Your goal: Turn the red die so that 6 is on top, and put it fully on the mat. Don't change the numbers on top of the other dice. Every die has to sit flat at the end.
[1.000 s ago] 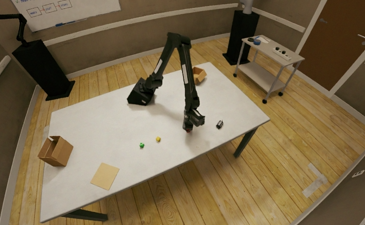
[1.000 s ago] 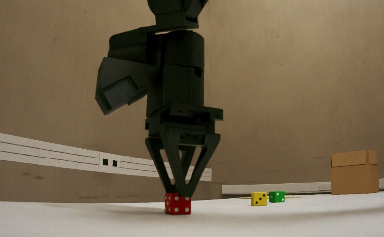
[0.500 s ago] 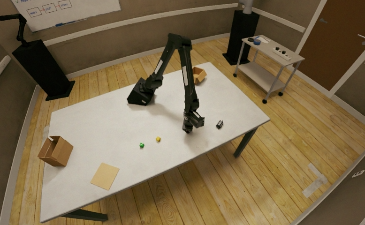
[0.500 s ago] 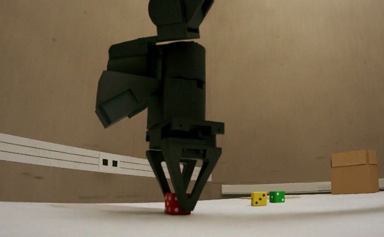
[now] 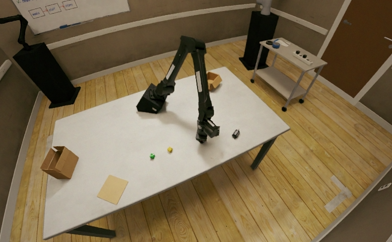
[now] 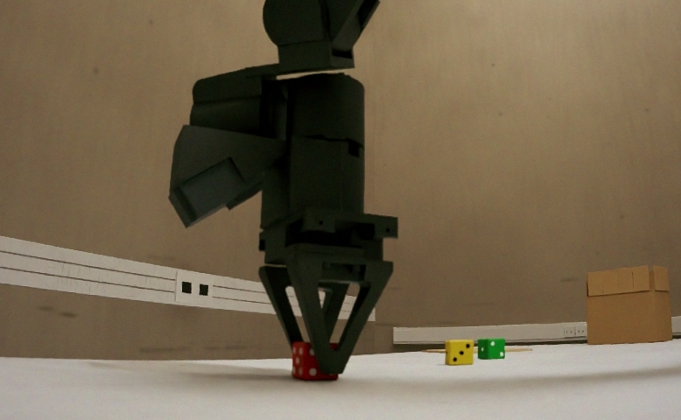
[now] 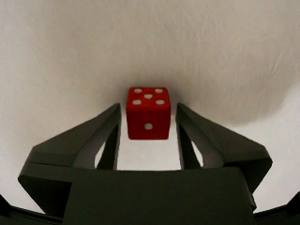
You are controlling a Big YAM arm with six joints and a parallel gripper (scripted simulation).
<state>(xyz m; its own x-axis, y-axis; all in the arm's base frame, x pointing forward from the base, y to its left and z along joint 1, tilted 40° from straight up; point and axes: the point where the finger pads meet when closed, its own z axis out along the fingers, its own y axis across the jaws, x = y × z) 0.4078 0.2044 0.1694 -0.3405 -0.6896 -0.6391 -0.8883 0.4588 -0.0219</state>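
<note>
The red die is right at my hand. The rest, counted from my hand: yellow die: 220 mm to the right, 30 mm ahead; black object: 240 mm to the left; green die: 330 mm to the right, 50 mm ahead.
</note>
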